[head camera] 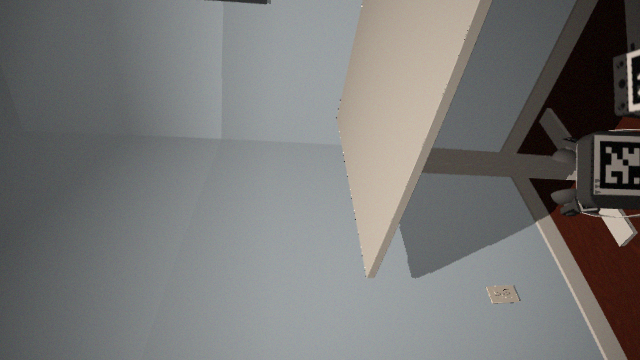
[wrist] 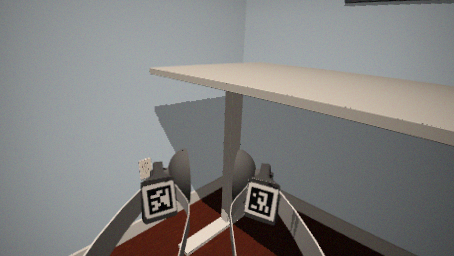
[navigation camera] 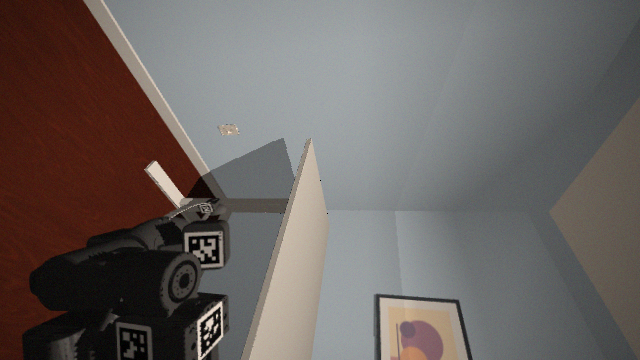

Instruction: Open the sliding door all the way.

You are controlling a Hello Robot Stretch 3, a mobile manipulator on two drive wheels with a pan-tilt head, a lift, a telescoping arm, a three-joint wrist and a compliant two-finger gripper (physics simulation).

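Frame: origin at the robot's base, x ahead, y right, z down, level; centimetres.
Where they show: gripper, fingertip midpoint: point(head camera: 561, 177) point(navigation camera: 219, 219).
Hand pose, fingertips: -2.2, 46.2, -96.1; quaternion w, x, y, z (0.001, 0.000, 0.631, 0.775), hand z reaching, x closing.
After its pixels a point has its place, as x, y, z.
The sliding door does not show in the head, navigation or wrist view. My gripper point(head camera: 564, 175) @[-2.2, 46.2, -96.1] point(wrist: 212, 167) @[-2.2, 46.2, -96.1] is open, with its two rounded fingertips apart and no object between them. In the wrist view it stands in front of the table's leg and below the level of the table top. In the navigation view the wrist and arm cover much of the gripper, and its fingers are hard to make out.
A beige table top point(head camera: 400, 125) @[-15.9, 104.0, -95.0] point(navigation camera: 300, 240) @[-21.3, 105.2, -95.0] point(wrist: 325, 90) stands near the blue walls. Its white foot point(head camera: 617, 225) point(navigation camera: 165, 182) point(wrist: 205, 235) rests on the red-brown floor. A wall outlet point(head camera: 503, 294) @[35.8, 139.5, -40.0] point(navigation camera: 229, 130) @[35.4, 139.5, -40.7] point(wrist: 145, 168) and a framed picture point(navigation camera: 420, 335) @[-76.1, 135.1, -149.4] also show.
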